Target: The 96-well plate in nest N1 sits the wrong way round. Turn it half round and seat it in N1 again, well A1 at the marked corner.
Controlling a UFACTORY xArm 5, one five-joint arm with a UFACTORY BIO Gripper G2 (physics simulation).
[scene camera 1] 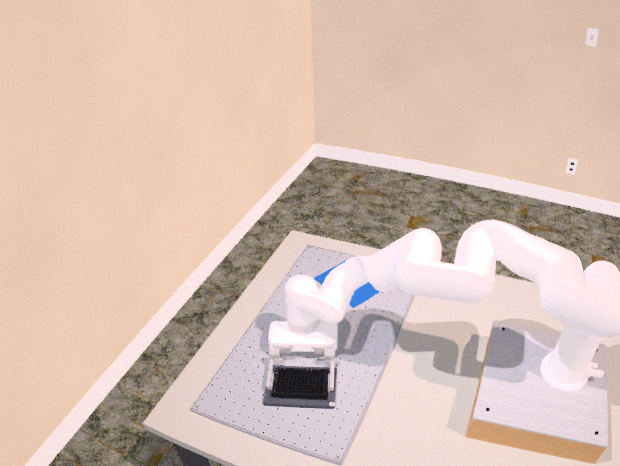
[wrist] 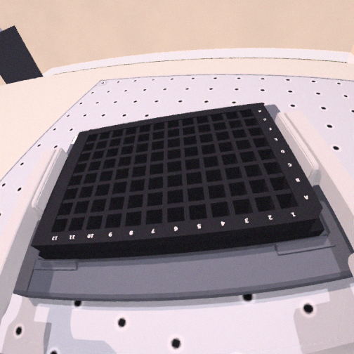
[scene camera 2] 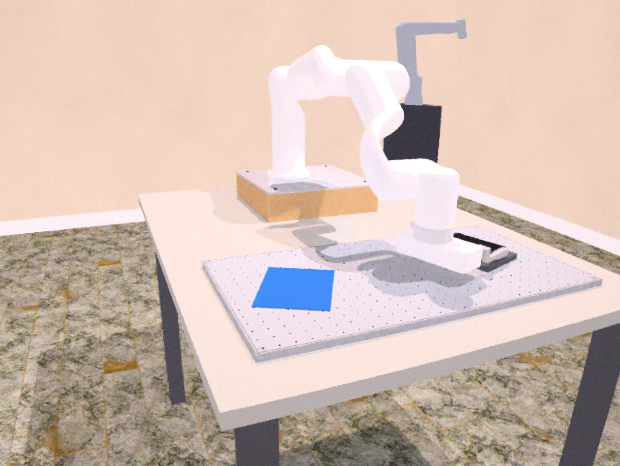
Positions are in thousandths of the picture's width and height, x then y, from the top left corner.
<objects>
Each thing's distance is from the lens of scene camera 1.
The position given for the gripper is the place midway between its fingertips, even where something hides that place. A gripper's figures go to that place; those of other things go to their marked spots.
gripper (scene camera 1: 483, 836): 1.19 m
black 96-well plate (scene camera 1: 472, 823): 1.20 m
dark grey nest N1 (scene camera 1: 457, 864): 1.18 m
</objects>
